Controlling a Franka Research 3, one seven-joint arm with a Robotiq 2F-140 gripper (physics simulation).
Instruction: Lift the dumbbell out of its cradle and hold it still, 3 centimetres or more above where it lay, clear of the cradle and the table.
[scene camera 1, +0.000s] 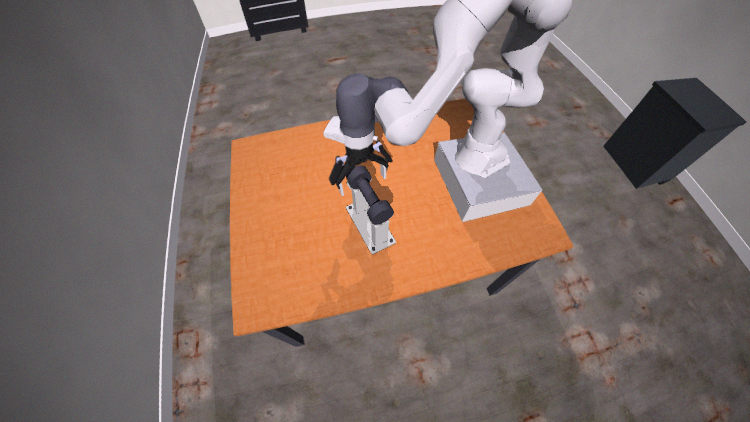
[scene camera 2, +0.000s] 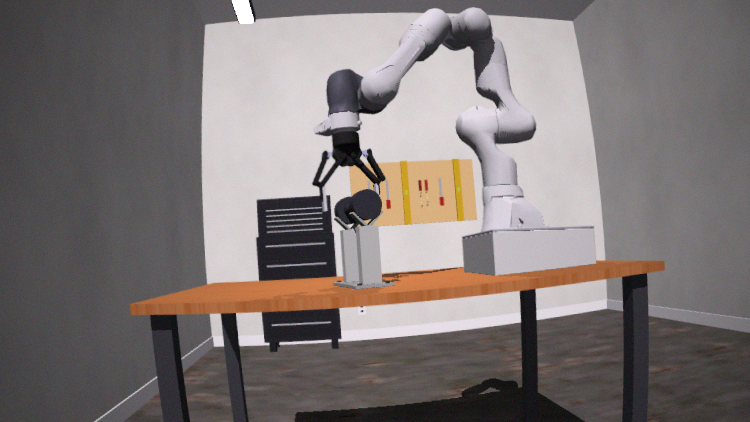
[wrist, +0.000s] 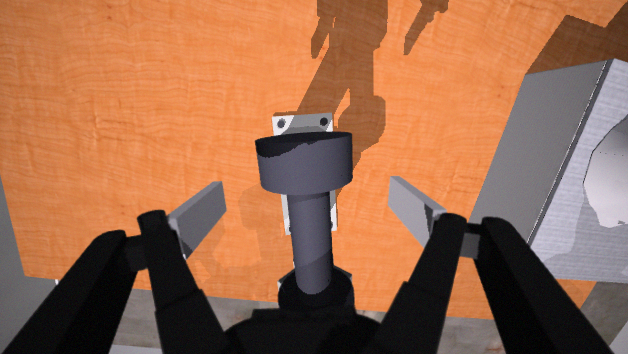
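The dark grey dumbbell (scene camera 1: 369, 193) (scene camera 2: 367, 204) (wrist: 311, 235) lies roughly level across the tops of the two posts of the light grey cradle (scene camera 1: 380, 236) (scene camera 2: 369, 257) (wrist: 302, 120). My gripper (scene camera 1: 362, 182) (scene camera 2: 351, 198) (wrist: 307, 193) is open and points down, with nothing held. Its fingers stand on either side of the dumbbell, toward the end farther from scene camera 1, with a gap on both sides in the wrist view. In scene camera 2 the fingertips reach about the height of the dumbbell's heads. The gripper body hides part of one head in the wrist view.
The cradle's base plate rests on the orange wooden table (scene camera 1: 283, 209) (scene camera 2: 236, 299) (wrist: 125, 100). The arm's grey base block (scene camera 1: 503, 194) (scene camera 2: 529, 251) (wrist: 515, 150) stands on the table to the right. A dark tool cabinet (scene camera 2: 296, 251) stands behind the table.
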